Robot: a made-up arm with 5 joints. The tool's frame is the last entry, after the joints. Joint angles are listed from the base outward. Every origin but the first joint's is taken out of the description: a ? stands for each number. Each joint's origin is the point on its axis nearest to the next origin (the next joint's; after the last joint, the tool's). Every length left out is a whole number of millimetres.
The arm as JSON. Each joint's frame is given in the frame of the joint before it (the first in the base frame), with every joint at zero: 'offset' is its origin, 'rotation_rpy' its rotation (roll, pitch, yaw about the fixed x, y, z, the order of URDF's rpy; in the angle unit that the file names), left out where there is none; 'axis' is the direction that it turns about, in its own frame. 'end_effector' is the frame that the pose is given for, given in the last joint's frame.
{
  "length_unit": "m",
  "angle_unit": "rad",
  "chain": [
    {
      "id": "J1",
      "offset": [
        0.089,
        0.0,
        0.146
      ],
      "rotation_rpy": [
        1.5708,
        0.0,
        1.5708
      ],
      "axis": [
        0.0,
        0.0,
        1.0
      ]
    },
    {
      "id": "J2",
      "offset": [
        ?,
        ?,
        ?
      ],
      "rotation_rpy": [
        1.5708,
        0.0,
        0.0
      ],
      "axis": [
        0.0,
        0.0,
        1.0
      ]
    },
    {
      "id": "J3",
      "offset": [
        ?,
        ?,
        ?
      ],
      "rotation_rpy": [
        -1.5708,
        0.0,
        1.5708
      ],
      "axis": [
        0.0,
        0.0,
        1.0
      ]
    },
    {
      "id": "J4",
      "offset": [
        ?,
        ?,
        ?
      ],
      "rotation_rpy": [
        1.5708,
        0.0,
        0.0
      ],
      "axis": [
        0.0,
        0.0,
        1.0
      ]
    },
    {
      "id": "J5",
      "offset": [
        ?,
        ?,
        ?
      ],
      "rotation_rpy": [
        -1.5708,
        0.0,
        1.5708
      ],
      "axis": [
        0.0,
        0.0,
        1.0
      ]
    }
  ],
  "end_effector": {
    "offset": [
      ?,
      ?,
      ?
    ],
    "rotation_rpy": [
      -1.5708,
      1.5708,
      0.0
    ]
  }
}
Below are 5 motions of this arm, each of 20 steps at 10 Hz.
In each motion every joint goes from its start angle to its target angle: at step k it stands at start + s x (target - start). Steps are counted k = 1, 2, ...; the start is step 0. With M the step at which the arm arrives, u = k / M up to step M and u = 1 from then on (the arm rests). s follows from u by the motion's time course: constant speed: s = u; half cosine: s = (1 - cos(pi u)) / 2; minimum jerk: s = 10 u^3 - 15 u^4 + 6 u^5.
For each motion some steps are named. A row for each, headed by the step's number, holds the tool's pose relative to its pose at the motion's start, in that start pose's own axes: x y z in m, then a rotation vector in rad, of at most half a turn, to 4 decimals.
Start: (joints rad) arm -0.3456 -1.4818 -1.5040 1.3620 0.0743
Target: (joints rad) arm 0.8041 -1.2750 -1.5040 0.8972 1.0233
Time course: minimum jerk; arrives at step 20
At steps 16, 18, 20:
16: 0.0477 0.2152 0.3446 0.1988 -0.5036 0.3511
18: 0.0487 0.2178 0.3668 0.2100 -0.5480 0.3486
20: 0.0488 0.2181 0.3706 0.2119 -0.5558 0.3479

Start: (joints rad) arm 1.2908 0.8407 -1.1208 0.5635 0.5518
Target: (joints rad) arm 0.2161 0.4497 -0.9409 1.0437 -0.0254
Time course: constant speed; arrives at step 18
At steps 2, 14, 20:
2: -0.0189 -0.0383 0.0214 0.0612 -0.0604 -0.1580
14: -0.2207 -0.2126 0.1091 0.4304 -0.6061 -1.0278
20: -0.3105 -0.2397 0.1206 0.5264 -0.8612 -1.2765

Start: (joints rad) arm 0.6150 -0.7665 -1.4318 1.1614 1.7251
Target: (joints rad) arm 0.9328 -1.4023 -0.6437 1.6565 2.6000
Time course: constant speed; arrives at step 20
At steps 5, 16, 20:
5: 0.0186 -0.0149 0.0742 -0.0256 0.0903 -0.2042
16: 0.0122 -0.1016 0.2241 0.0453 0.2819 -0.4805
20: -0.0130 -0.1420 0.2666 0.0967 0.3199 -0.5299

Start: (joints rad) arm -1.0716 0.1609 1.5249 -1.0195 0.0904
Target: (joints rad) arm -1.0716 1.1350 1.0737 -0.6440 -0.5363
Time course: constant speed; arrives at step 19
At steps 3, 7, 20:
3: -0.0289 -0.0029 0.0465 0.0740 0.1701 -0.0648
7: -0.0561 -0.0014 0.1145 0.1539 0.3816 -0.1925
20: -0.0522 0.0454 0.3241 0.2199 0.8314 -0.8062

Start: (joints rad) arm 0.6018 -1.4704 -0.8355 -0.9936 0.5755
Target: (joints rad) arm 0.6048 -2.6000 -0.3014 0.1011 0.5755
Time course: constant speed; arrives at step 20
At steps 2, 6, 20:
2: 0.0158 -0.0134 0.0190 -0.0915 0.0458 -0.0077
6: 0.0539 -0.0281 0.0521 -0.2742 0.0966 -0.0319
20: 0.2039 0.0285 0.0990 -0.7315 -0.0900 -0.1535

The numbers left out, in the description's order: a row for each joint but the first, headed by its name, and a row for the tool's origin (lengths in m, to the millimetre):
J2: -0.377 -0.197 0.0
J3: -0.111 0.092 0.0
J4: 0.11 -0.13 0.0
J5: -0.177 0.081 0.0
tool: -0.042 0.034 0.0

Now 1 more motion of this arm.
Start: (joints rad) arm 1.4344 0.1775 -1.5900 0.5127 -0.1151
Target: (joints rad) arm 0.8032 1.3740 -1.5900 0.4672 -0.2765
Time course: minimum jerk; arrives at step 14
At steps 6, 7, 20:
6: -0.0824 -0.0694 -0.0177 0.4900 0.1056 -0.2088
7: -0.1156 -0.0866 -0.0263 0.6753 0.1184 -0.2739
20: -0.2442 -0.1107 -0.0630 1.4038 0.0511 -0.4424

